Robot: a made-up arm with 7 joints.
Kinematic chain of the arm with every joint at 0, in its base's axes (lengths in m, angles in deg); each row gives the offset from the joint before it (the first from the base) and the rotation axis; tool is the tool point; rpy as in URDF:
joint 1: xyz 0 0 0 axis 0.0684 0.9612 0.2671
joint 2: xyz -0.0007 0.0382 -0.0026 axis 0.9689 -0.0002 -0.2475
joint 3: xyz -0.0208 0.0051 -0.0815 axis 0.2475 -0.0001 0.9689
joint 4: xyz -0.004 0 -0.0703 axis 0.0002 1 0
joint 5: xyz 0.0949 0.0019 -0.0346 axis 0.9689 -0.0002 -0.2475
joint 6: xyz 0.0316 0 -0.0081 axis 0.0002 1 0
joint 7: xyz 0.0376 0 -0.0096 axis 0.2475 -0.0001 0.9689
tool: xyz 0 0 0 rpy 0 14.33 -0.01
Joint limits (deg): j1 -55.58..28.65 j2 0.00..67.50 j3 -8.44..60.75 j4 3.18..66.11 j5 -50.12..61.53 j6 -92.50..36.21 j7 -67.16..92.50
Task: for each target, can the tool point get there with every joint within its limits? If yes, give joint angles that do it. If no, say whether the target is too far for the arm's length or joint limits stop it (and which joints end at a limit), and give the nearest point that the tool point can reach.
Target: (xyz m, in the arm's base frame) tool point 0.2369 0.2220 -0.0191
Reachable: yes | joints -42.95 59.67 4.54 28.37 39.67 10.11 23.74
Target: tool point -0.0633 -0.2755 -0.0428
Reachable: no: joint limits stop it (at a limit: joint 1, joint 2, joint 3, joint 4, joint 5, joint 6) | nearest point 0.0004 0.0036 -0.2082 | short by 0.331 m
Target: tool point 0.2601 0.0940 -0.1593
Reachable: yes | joints -48.81 18.17 8.59 60.51 8.11 -50.15 26.39
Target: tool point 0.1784 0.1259 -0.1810
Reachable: yes | joints -20.08 20.68 3.61 32.99 -24.91 -65.77 -29.63
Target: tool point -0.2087 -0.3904 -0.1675
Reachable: no: too far | nearest point -0.1309 0.0009 -0.2489 | short by 0.407 m
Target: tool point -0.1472 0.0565 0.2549
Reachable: no: joint limits stop it (at a limit: joint 1, joint 2, joint 3, joint 4) | nearest point 0.0519 0.2085 0.1187 | short by 0.285 m
